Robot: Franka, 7 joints.
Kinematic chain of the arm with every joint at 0, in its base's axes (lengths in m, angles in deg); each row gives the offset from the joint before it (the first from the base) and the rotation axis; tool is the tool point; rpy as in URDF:
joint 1: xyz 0 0 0.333 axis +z
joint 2: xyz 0 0 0 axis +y
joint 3: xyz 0 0 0.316 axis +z
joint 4: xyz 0.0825 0 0 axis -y
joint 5: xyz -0.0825 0 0.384 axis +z
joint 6: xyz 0 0 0 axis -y
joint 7: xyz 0.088 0 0 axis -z
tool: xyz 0 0 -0.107 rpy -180 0 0
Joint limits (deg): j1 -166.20..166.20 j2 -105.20..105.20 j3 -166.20..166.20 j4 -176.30..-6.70 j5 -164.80..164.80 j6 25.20..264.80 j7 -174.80..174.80
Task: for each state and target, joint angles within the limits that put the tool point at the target. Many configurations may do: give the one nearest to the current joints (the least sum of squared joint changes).
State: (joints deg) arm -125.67 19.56 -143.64 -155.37 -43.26 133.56 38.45
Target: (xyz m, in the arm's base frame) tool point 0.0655 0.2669 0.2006
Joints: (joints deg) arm -129.85 12.64 -146.49 -169.26 -43.04 130.61 38.45
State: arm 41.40 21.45 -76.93 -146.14 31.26 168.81 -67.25
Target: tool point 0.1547 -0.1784 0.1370
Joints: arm 43.39 19.27 -70.99 -175.99 31.52 160.52 -67.25
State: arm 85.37 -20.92 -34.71 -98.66 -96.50 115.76 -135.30
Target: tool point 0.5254 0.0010 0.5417
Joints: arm 68.58 -23.90 -54.36 -123.18 -92.17 108.87 -135.30
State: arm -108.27 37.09 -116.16 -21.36 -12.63 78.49 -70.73
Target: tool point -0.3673 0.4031 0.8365
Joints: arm -96.57 -11.33 -118.82 -55.22 -12.26 88.68 -70.73
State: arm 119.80 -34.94 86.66 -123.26 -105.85 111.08 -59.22
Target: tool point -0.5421 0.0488 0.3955
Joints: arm 82.16 -33.83 93.41 -129.20 -107.22 120.27 -59.22
